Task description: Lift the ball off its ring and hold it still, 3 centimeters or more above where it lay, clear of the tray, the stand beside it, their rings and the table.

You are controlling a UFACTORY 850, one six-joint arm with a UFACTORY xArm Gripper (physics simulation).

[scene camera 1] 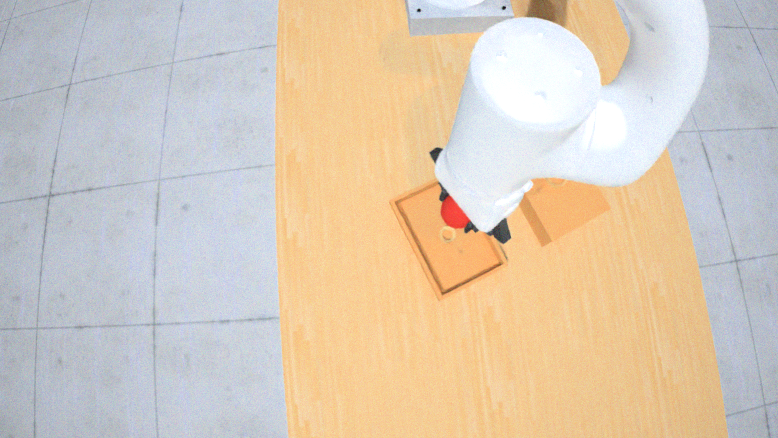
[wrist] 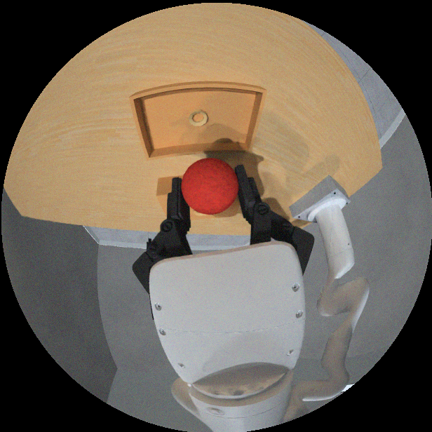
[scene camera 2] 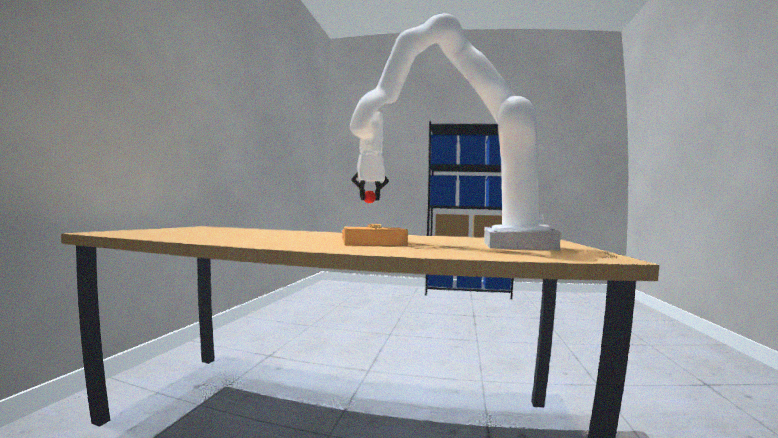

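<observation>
My gripper [scene camera 1: 457, 211] [scene camera 2: 369, 195] [wrist: 209, 180] is shut on the red ball [scene camera 1: 453, 212] [scene camera 2: 369, 196] [wrist: 210, 186]. The ball hangs in the air well above the tray and the stand, touching neither. The pale ring [scene camera 1: 441, 235] [wrist: 191, 119] lies bare on the floor of the shallow tray [scene camera 1: 462, 266] [wrist: 200, 85]. The stand [scene camera 1: 571, 212] [scene camera 2: 375, 237] [wrist: 165, 185] is a separate block beside the tray; its ring shows on top in scene camera 2. In scene camera 1 the arm partly covers the stand. The tray does not show in scene camera 2.
Tray and stand are on the wooden table [scene camera 1: 348, 337] [scene camera 2: 244, 244] [wrist: 75, 100]. The arm's base [scene camera 1: 457, 24] [scene camera 2: 521, 239] [wrist: 320, 197] stands on the same table. A shelf rack [scene camera 2: 462, 168] with blue bins stands behind the table.
</observation>
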